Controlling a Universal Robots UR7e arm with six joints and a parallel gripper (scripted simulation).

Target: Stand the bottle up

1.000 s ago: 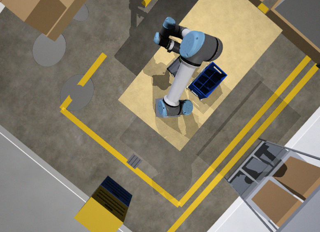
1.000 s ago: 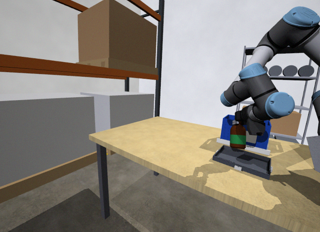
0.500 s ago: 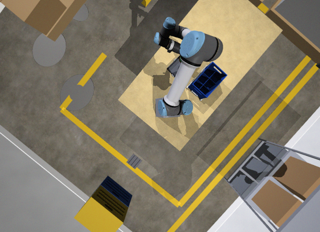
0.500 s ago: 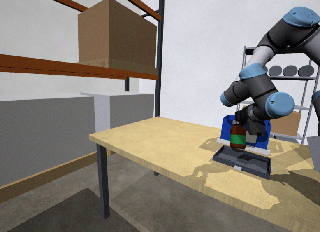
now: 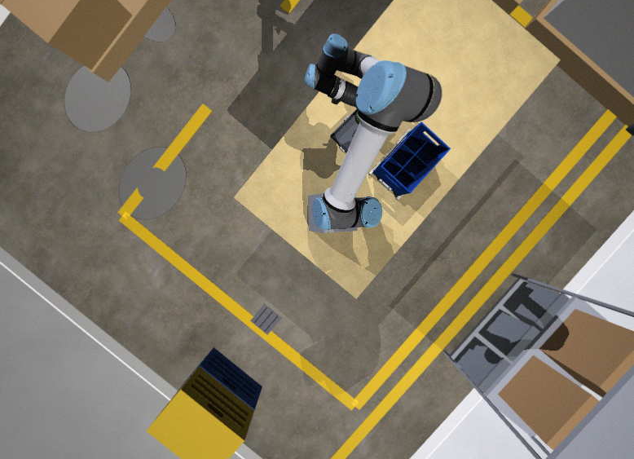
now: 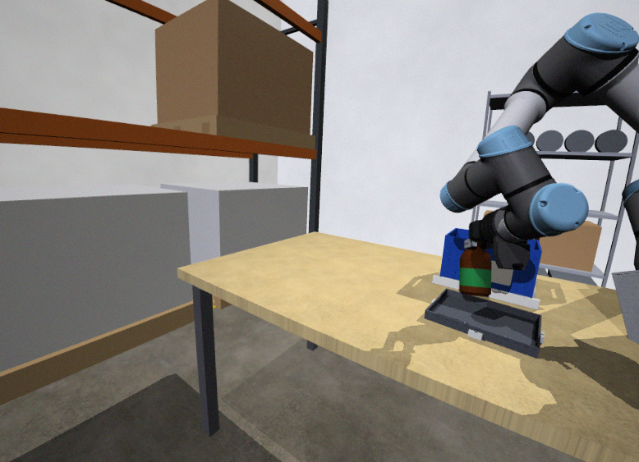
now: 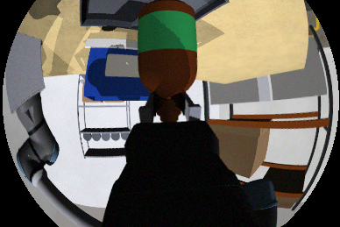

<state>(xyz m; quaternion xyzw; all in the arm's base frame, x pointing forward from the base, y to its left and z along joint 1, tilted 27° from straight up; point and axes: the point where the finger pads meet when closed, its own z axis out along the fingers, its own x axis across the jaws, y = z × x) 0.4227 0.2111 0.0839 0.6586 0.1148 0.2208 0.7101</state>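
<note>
My gripper is now 1 cm to the right of the bottle and 5 cm above it. From my hand the other things lie so: dark grey tray: 4 cm behind, 19 cm below; then blue crate: 4 cm behind, 28 cm to the right, 12 cm below.
</note>
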